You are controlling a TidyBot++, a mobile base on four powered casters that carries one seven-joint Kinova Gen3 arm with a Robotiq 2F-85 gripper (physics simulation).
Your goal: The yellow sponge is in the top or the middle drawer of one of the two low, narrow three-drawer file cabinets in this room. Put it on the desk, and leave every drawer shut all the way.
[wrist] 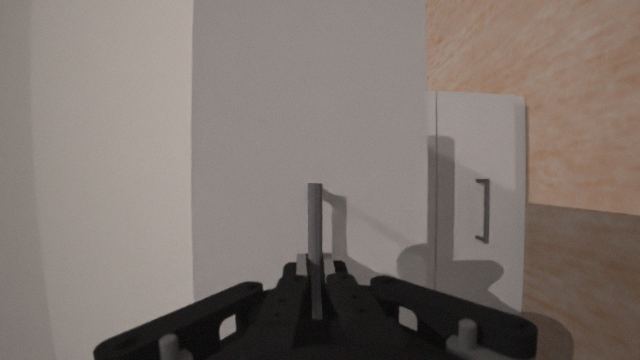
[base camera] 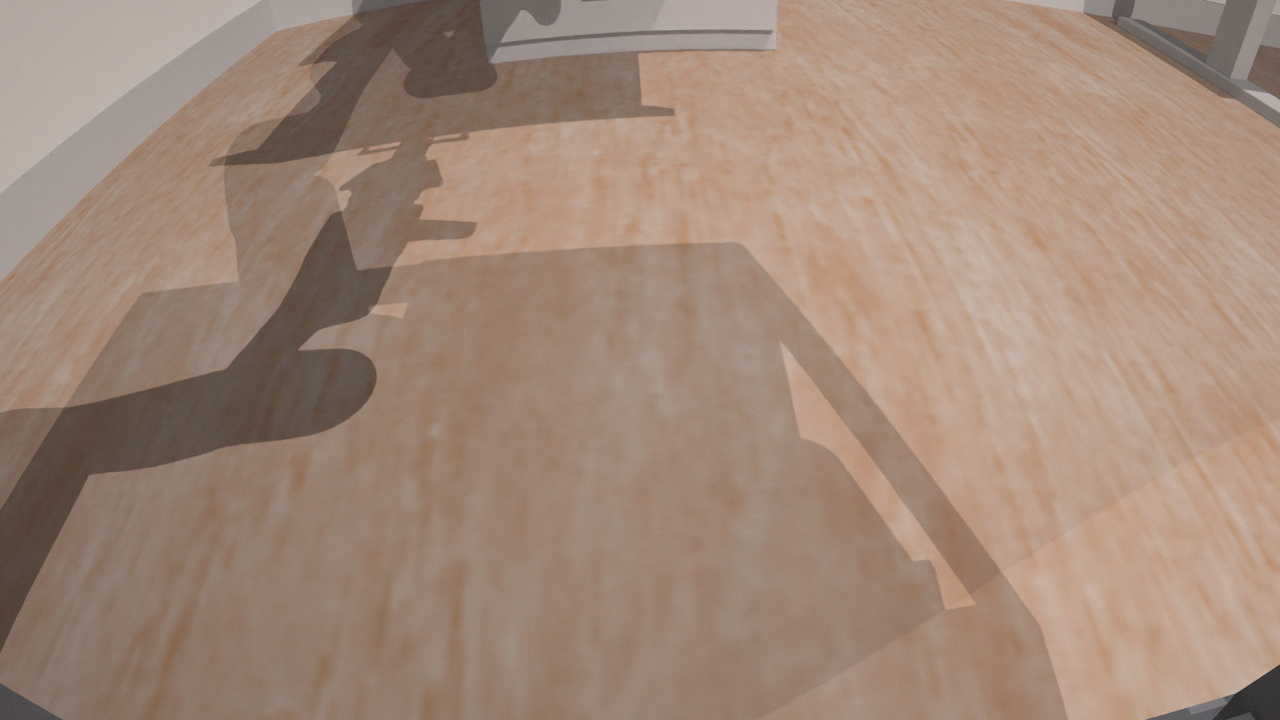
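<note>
My gripper (wrist: 314, 269) is shut on the upright-looking grey bar handle (wrist: 314, 215) of a file cabinet's drawer, seen sideways in the wrist view. This drawer front (wrist: 260, 125), seemingly the top one, stands well out from the cabinet, so the drawer is open. Behind and to its right shows the bottom drawer front (wrist: 467, 135) with its own small handle (wrist: 486, 210); it looks shut. The middle drawer is mostly hidden behind the open front. The cabinet (base camera: 716, 22) is at the top of the base view. The inside of the open drawer and the yellow sponge do not show.
A grey upright leg (base camera: 1244, 40) with a long foot, perhaps the desk's, is at the upper right of the base view. A wall (base camera: 80, 71) with a skirting board runs along the left. Shadows of the arm and base fall on the wooden floor (base camera: 1029, 268).
</note>
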